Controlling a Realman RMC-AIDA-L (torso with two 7-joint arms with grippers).
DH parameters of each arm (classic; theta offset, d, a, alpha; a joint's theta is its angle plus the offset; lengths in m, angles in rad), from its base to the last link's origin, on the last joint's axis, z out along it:
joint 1: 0 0.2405 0 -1.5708
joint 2: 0 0 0 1.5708
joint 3: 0 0.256 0 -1.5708
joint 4: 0 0 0 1.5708
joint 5: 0 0.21 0 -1.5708
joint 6: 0 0 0 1.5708
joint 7: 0 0.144 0 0
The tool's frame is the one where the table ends.
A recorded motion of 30 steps. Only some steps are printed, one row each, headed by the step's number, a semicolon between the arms.
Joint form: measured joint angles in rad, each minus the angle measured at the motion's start. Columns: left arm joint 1, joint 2, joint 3, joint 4, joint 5, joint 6, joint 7; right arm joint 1, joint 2, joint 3, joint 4, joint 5, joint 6, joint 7.
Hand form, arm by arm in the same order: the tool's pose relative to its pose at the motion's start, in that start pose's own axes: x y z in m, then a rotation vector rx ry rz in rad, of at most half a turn. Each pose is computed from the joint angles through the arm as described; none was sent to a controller.
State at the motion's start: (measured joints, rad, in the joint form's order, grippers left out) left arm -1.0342 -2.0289 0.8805 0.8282 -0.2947 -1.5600 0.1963; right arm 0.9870 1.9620 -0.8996 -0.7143 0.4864 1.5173 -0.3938
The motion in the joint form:
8: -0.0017 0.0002 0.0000 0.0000 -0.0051 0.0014 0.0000; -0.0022 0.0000 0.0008 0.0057 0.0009 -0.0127 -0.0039
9: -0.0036 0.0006 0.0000 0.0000 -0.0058 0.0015 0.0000; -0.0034 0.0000 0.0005 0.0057 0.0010 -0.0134 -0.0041
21: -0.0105 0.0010 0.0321 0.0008 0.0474 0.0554 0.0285; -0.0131 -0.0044 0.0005 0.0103 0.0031 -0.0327 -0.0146
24: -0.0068 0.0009 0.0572 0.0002 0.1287 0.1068 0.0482; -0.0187 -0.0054 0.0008 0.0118 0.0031 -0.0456 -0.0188
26: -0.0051 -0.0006 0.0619 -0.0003 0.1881 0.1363 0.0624; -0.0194 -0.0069 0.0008 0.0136 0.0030 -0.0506 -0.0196
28: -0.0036 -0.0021 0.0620 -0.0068 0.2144 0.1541 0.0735; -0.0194 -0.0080 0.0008 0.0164 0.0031 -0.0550 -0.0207
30: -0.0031 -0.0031 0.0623 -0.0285 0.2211 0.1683 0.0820; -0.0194 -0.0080 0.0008 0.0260 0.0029 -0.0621 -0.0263
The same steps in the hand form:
8: 0.0008 0.0012 -0.0003 -0.0047 0.0033 0.0014; -0.0001 -0.0015 0.0013 0.0019 -0.0070 0.0014
9: 0.0014 0.0018 -0.0008 -0.0051 0.0047 0.0029; 0.0002 -0.0019 0.0014 0.0022 -0.0071 0.0021
21: 0.0091 -0.0030 -0.0013 0.0774 0.0404 0.0629; 0.0009 -0.0074 0.0017 0.0102 -0.0209 0.0039
24: 0.0132 -0.0152 -0.0014 0.1821 0.0631 0.1052; 0.0011 -0.0103 0.0022 0.0157 -0.0302 0.0060
26: 0.0154 -0.0237 -0.0024 0.2480 0.0748 0.1292; 0.0008 -0.0114 0.0020 0.0185 -0.0338 0.0069
28: 0.0157 -0.0280 -0.0015 0.2753 0.0772 0.1426; 0.0006 -0.0121 0.0021 0.0202 -0.0362 0.0074
30: 0.0138 -0.0300 0.0032 0.2803 0.0666 0.1494; 0.0013 -0.0129 0.0039 0.0203 -0.0346 0.0063

